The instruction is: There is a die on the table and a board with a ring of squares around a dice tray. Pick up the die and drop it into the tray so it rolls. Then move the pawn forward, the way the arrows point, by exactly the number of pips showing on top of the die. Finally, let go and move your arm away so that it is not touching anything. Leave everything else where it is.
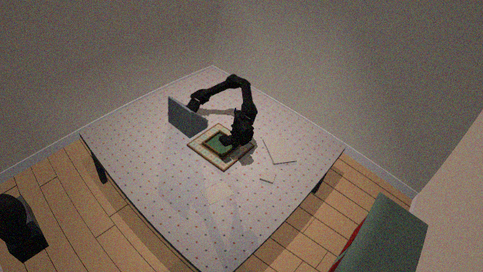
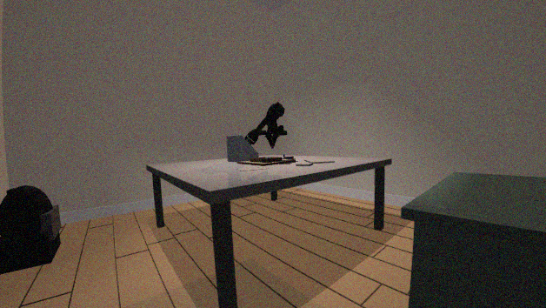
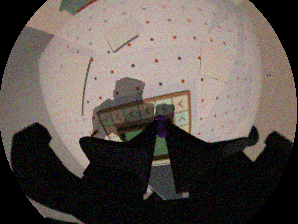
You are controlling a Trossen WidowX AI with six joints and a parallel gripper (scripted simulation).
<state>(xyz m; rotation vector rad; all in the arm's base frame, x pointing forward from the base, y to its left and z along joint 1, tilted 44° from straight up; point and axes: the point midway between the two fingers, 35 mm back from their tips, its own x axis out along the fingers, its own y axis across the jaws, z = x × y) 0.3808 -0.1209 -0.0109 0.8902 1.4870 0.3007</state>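
The grey die is 12 cm behind my gripper tip, 7 cm to the left of it and 8 cm below it. From my gripper tip the other things lie so: pale sheet 6 cm ahead, 23 cm to the right, 11 cm below; purple pawn 1 cm above; green dice tray 12 cm behind, 6 cm to the left, 10 cm below.
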